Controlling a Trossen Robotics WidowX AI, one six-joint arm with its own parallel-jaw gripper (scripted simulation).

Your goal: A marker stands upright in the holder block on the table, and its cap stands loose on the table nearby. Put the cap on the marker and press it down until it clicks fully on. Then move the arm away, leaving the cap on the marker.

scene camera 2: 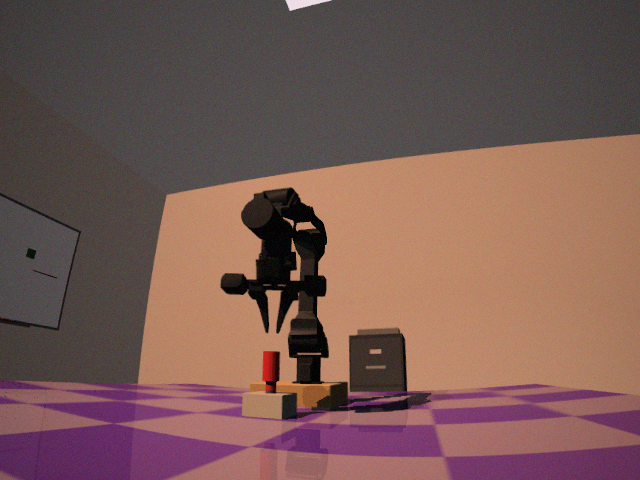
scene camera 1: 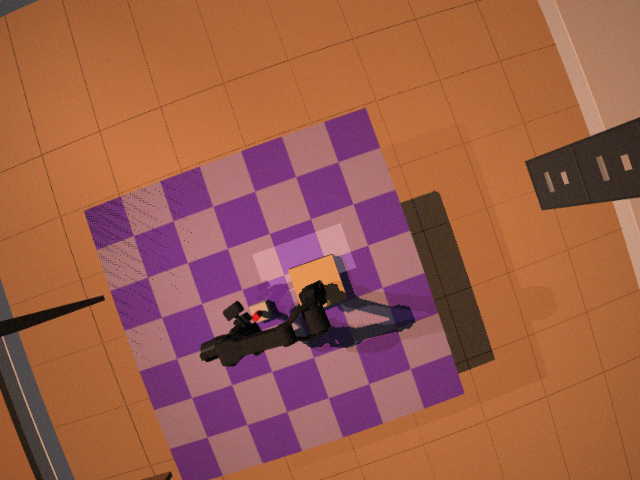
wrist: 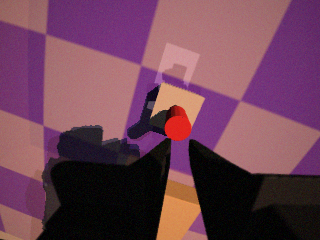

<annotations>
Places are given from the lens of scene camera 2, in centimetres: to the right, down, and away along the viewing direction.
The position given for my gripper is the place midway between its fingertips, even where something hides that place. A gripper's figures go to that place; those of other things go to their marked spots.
my gripper [scene camera 2: 272, 333]: -8, 16, 59
tan holder block [scene camera 2: 254, 405]: -10, 26, 52
</annotations>
